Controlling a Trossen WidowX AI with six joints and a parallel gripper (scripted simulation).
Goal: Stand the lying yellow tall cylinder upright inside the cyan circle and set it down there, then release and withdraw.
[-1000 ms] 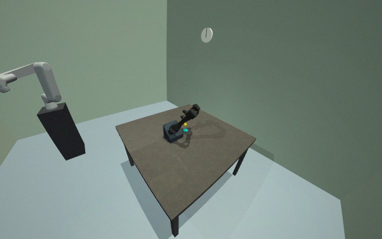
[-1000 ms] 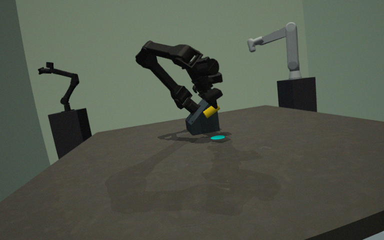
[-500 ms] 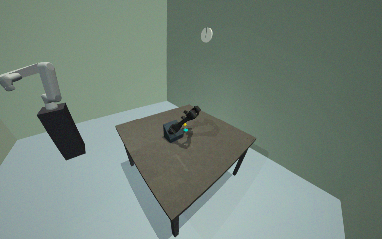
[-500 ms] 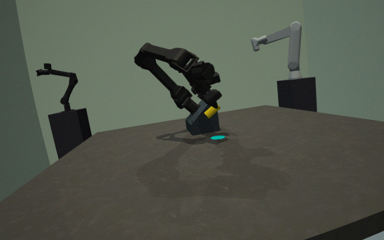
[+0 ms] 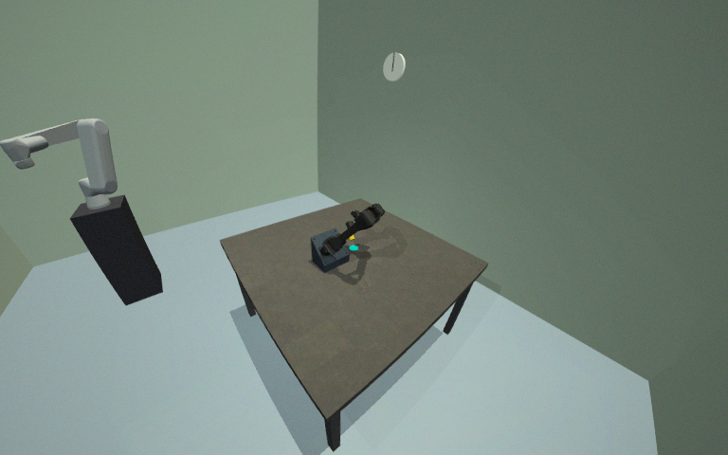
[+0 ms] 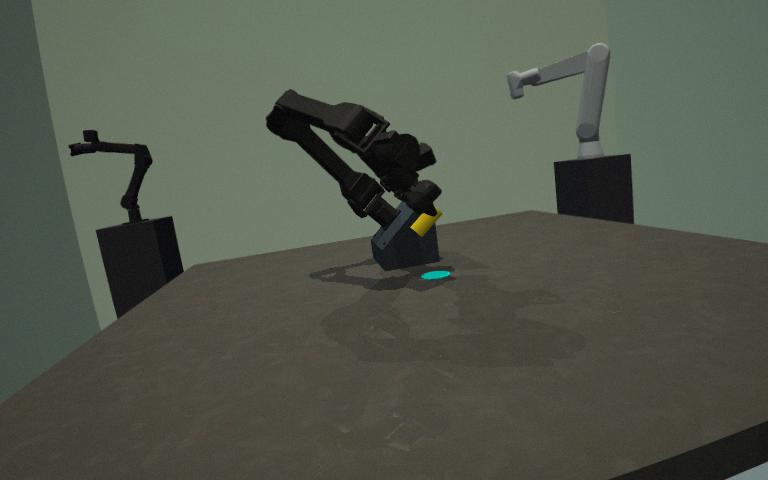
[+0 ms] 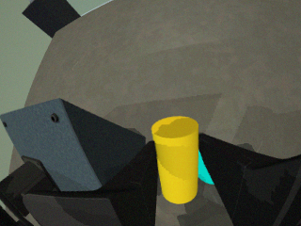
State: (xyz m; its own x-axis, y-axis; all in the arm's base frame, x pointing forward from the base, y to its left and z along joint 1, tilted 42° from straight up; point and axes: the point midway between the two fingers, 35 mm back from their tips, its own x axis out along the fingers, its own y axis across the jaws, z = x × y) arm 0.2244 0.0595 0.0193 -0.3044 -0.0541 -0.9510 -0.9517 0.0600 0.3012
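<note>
The cyan circle is 3 cm ahead of my gripper tip, 2 cm to the right of it and 13 cm below it. Round my gripper tip: yellow tall cylinder (1 cm to the right, 2 cm below).
</note>
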